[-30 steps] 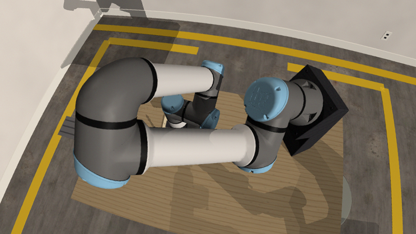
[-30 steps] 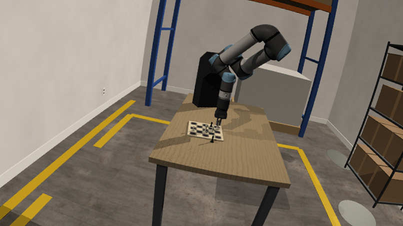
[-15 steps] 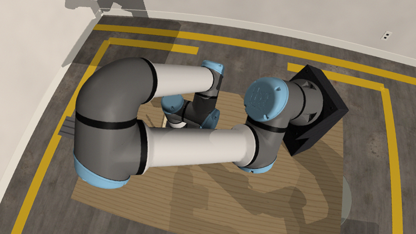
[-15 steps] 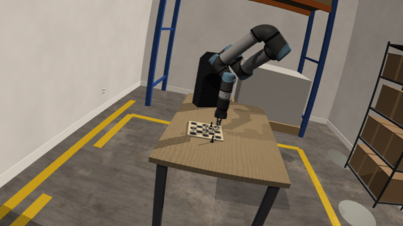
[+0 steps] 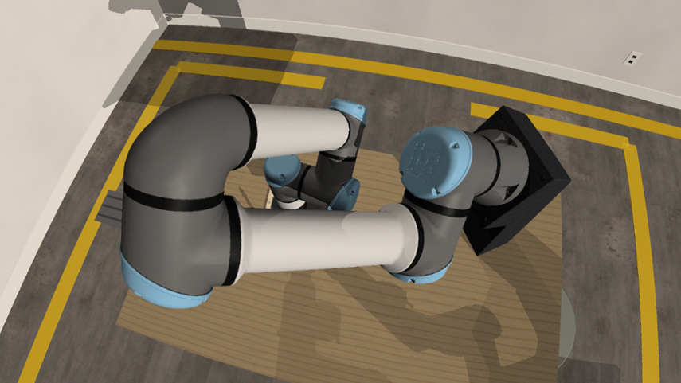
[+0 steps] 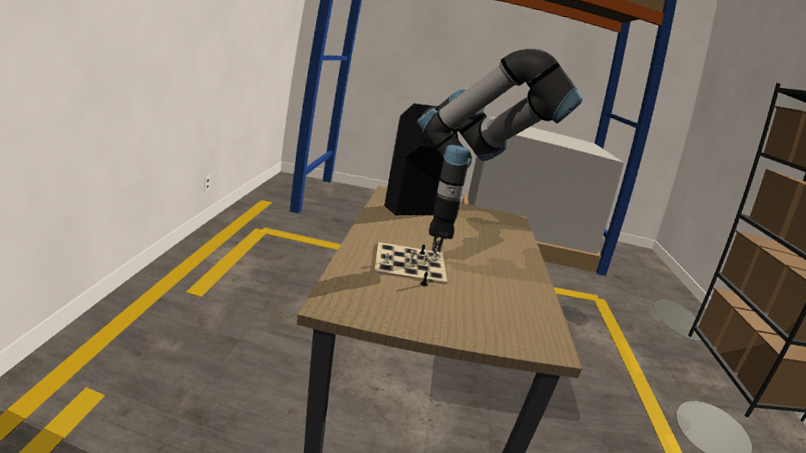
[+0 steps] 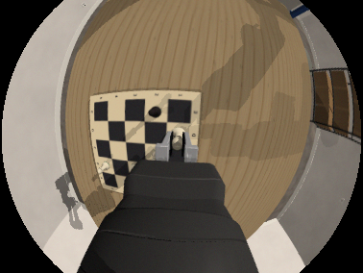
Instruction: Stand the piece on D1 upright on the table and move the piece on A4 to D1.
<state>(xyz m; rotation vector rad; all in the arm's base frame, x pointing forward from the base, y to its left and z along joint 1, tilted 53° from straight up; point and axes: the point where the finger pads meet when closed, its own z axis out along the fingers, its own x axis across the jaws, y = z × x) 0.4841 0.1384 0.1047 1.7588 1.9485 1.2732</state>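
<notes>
Now: hand 6 cm to the left of the chessboard, 6 cm short of it and 5 cm above it.
</notes>
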